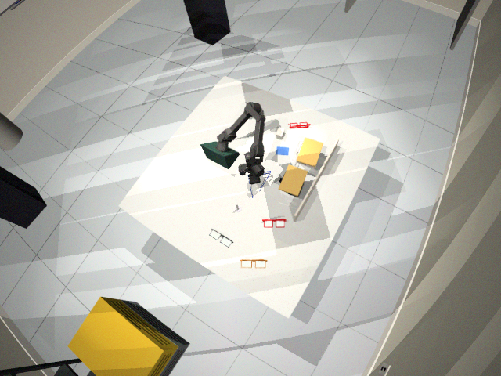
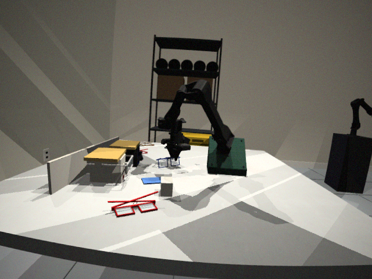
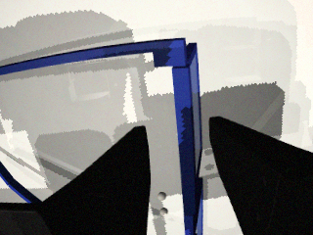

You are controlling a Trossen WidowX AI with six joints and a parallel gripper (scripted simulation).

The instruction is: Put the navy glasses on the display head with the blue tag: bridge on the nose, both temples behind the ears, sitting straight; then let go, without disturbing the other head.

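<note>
Right now the small stand is 6 cm ahead of my gripper tip and 22 cm to the right of it. From my gripper tip the other things lie so: blue tag 2 cm ahead, 26 cm to the left, 2 cm below; small grey cube 6 cm behind, 35 cm to the left; low wall panel 33 cm ahead, 22 cm to the left, 3 cm above.
</note>
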